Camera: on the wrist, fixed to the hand. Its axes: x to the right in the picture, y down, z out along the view.
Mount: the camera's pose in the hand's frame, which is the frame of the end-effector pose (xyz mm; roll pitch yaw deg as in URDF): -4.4 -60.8 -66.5 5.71 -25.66 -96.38
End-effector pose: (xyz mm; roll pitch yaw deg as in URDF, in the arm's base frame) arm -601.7 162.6 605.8 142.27 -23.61 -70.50
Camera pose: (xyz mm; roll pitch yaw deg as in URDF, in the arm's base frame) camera -521.4 201.8 618.1 145.18 58.89 -11.35
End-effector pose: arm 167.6 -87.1 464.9 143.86 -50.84 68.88
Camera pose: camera 79.2 -70.8 472.8 115.48 39.21 106.04
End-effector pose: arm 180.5 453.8 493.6 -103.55 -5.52 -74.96
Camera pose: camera 128.8 451.9 567.5 167.62 -49.13 30.44
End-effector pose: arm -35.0 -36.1 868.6 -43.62 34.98 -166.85
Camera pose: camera -48.5 53.1 866.0 -56.80 -55.15 155.41
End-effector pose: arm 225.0 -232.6 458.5 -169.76 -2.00 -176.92
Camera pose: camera 234.6 -280.2 534.5 -177.53 15.68 -81.51
